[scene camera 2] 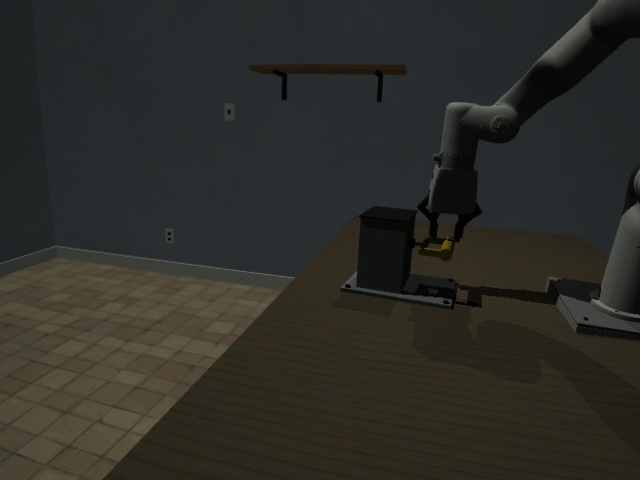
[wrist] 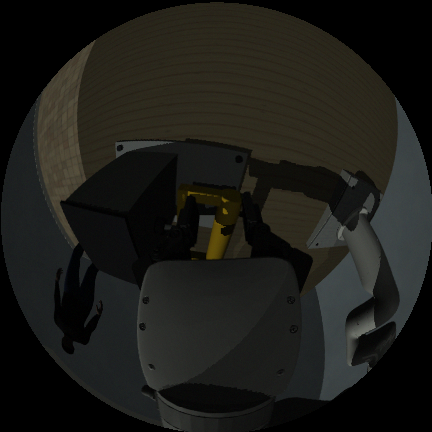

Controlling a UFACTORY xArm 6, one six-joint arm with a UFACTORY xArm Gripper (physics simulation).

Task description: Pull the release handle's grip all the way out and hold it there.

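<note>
The release handle's yellow grip (scene camera 2: 446, 249) (wrist: 217, 240) is a round bar on two yellow side arms. It stands out to the right of the dark box housing (scene camera 2: 385, 253) (wrist: 120, 185), joined by a short dark rod. My gripper (scene camera 2: 446, 239) (wrist: 219, 203) points down over the grip and is partly open. One finger is on the housing side of the bar and the other on its far side. In the wrist view a gap shows between the bar and the housing-side finger; the other finger is very near the bar. Contact there is unclear.
The housing stands on a grey base plate (scene camera 2: 431, 284) (wrist: 215, 165) bolted to the wooden table (scene camera 2: 310, 387) (wrist: 240, 75). The robot's base plate (scene camera 2: 599, 322) (wrist: 325, 227) is at the right. A wall shelf (scene camera 2: 328, 68) hangs behind. A dark human figure (wrist: 75, 305) shows at the wrist view's lower left.
</note>
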